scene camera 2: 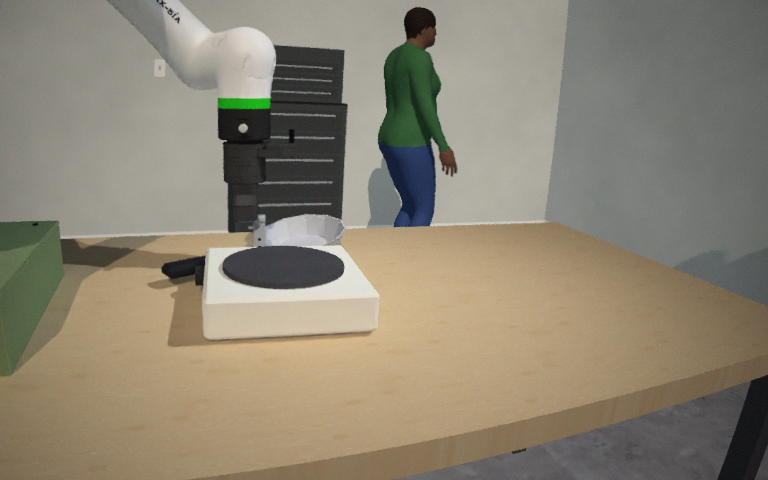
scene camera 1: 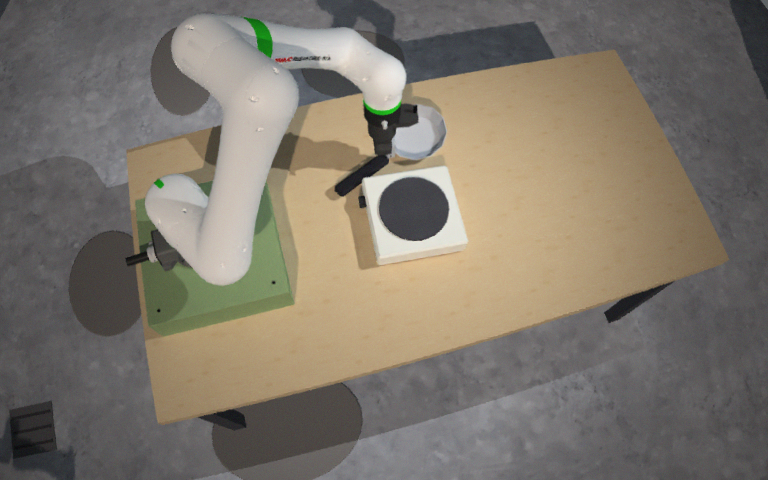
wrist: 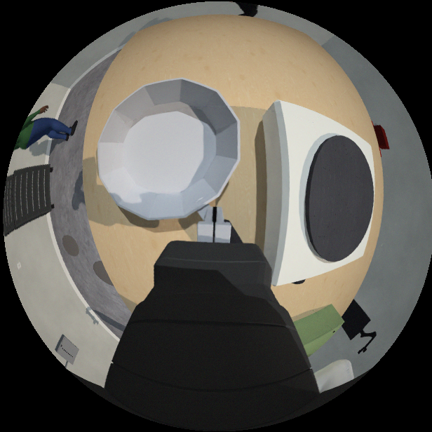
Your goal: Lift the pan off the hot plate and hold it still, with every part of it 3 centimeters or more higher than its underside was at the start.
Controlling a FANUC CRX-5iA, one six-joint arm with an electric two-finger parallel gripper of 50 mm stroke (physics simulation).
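Places are measured from the arm's base along level axes (x left, y ahead, z down), in millimetres.
Pixels of known places: gripper, fingertip midpoint: (scene camera 1: 390, 155).
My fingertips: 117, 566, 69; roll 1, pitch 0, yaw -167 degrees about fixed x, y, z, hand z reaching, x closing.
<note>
Ahead of a thing's pixels: the offset from my fingertips to its middle, as dx, dy, dz. "*": to the spot under its first point.
The pan's light grey bowl (scene camera 1: 421, 135) (scene camera 2: 308, 229) (wrist: 170, 150) is off the hot plate {-191, -13, -1} (scene camera 1: 390, 249) (scene camera 2: 291, 316) (wrist: 295, 175), over the table behind it. The pan is tilted, its far side raised and its black handle {-30, -95, +7} (scene camera 1: 361, 176) (scene camera 2: 184, 267) low, close to the table beside the hot plate's rear left corner. My gripper (scene camera 1: 387, 153) (scene camera 2: 259, 243) (wrist: 214, 215) is shut, with its fingertips at the short neck between bowl and handle. The neck passes by the fingertips in the wrist view; no part of it shows between the fingers. The pan's underside and its contact with the table are hidden.
The hot plate's dark disc {* -195, -8, -37} (scene camera 1: 413, 208) (scene camera 2: 283, 266) (wrist: 340, 197) is bare. A knob {-115, -123, +0} (scene camera 1: 362, 201) sticks out on its left side, near the handle. The green robot base (scene camera 1: 226, 288) stands at the table's left. A person (scene camera 2: 410, 96) and a dark cabinet (scene camera 2: 308, 124) are beyond the table.
</note>
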